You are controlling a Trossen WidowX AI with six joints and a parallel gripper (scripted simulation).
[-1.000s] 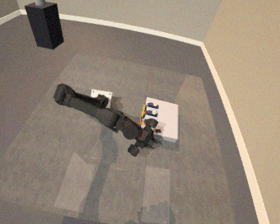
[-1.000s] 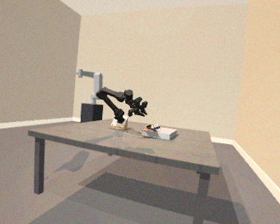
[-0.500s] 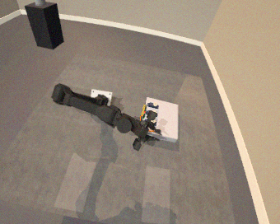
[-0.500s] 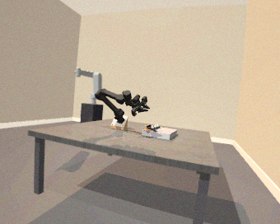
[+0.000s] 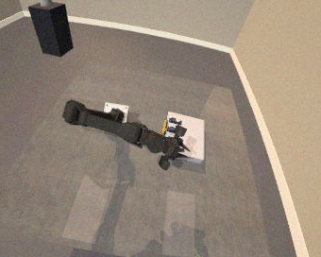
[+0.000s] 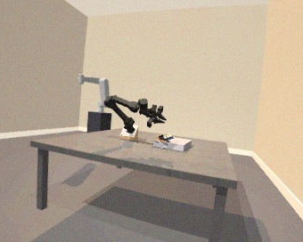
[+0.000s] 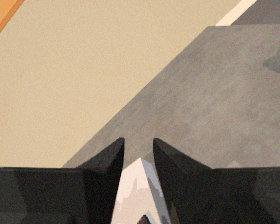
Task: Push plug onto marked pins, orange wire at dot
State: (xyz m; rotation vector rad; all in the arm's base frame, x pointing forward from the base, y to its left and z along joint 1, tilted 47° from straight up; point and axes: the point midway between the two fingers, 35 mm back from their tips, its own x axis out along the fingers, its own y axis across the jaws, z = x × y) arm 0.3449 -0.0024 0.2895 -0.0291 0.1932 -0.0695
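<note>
The holder lies 24 cm to the left of my gripper tip, 19 cm below it and 4 cm ahead of it.
</note>
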